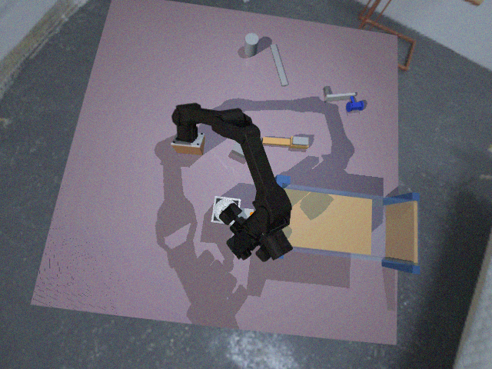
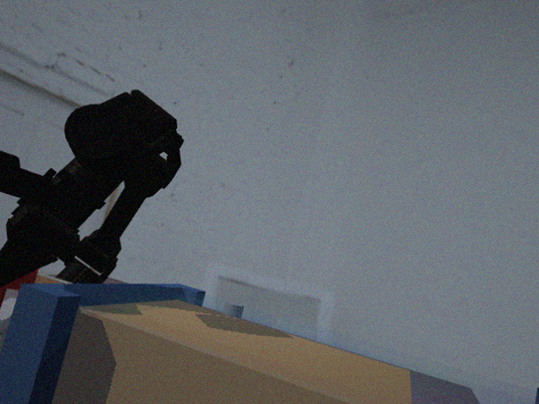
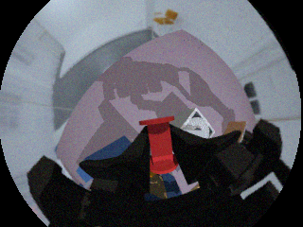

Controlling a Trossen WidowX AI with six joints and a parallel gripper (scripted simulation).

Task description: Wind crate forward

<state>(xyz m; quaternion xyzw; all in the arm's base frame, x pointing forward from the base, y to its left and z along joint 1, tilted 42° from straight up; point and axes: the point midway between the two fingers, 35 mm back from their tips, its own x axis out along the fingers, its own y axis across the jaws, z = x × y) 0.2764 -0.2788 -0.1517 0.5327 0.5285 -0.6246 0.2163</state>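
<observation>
Right now the red-knobbed crank handle is 40 mm to the left of my gripper tip, 30 mm below it and 20 mm behind it. Also, from my gripper tip: red knob: 10 mm to the left, 10 mm ahead; then blue steel frame: 100 mm to the left, 100 mm ahead, 30 mm below; then grey block: 350 mm to the left, 110 mm below, 50 mm behind.
</observation>
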